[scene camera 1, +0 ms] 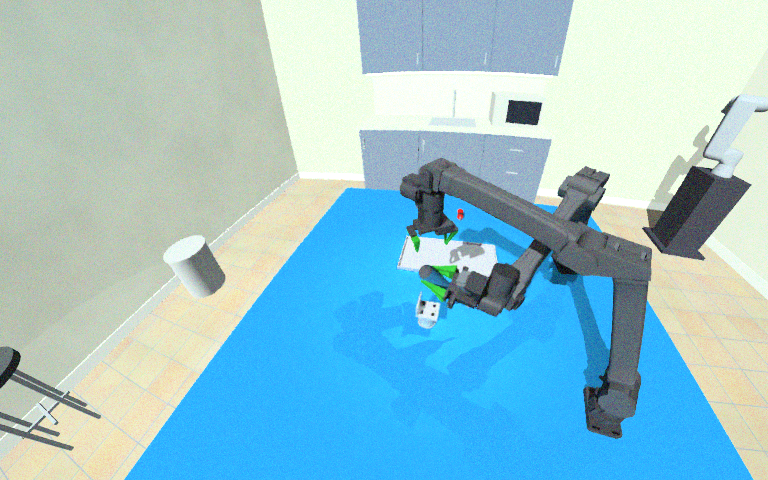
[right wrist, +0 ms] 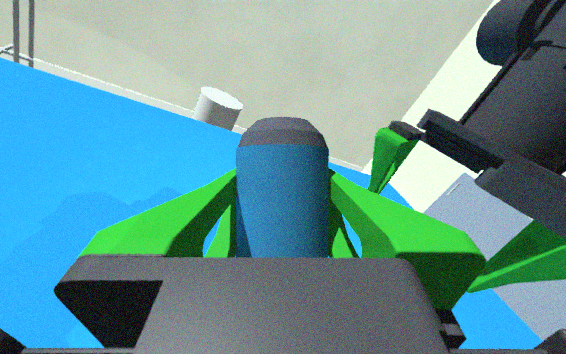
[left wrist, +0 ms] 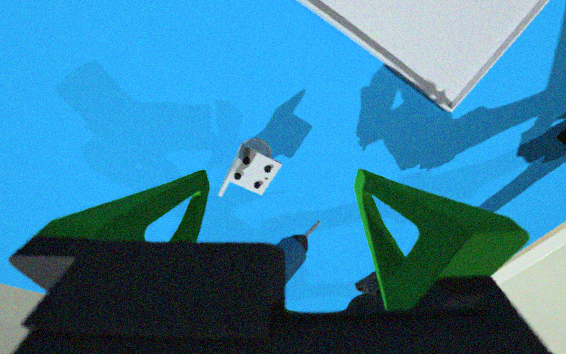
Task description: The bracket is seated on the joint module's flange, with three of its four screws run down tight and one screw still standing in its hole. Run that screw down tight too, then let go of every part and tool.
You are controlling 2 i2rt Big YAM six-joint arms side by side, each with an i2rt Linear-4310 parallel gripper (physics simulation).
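Frame: origin at the left arm's base, x ahead, y up, z right, level; millimetres.
Seen in the pictures: left gripper, fingertip midpoint: (scene camera 1: 431,247) (left wrist: 281,177); right gripper, fingertip midpoint: (scene camera 1: 424,273) (right wrist: 282,177); left arm's base, link origin: (scene camera 1: 600,412) (left wrist: 375,279).
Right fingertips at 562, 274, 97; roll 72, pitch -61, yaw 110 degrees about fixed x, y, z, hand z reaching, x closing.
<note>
Offsets run from my right fingertips to a thing's top centre, as dx, dy, dz. Level surfaces: height alone.
The white bracket (scene camera 1: 428,308) (left wrist: 252,172) sits on the joint module @(-11, -210, +45) (scene camera 1: 426,324) (left wrist: 261,145), one plate standing up at its side. Dark screw heads show near its corners; which one stands higher I cannot tell. My right gripper (scene camera 1: 430,275) (right wrist: 282,177) is shut on the blue screwdriver's handle (scene camera 1: 436,278) (left wrist: 294,256) (right wrist: 282,205). In the left wrist view the bit points up and right, to the lower right of the bracket and apart from it. The bit is hidden in the right wrist view. My left gripper (scene camera 1: 432,246) (left wrist: 281,177) (right wrist: 411,244) is open and empty, high above the mat.
A white tray @(-8, -258, +393) (scene camera 1: 403,261) (left wrist: 450,40) lies on the blue mat @(dy -273) (scene camera 1: 271,384) (left wrist: 165,45) (right wrist: 100,145), beneath the left gripper in the scene view. A small red piece @(+1, -239, +727) (scene camera 1: 460,214) lies behind it. The left arm (scene camera 1: 504,200) reaches across above the right arm (scene camera 1: 532,266).
</note>
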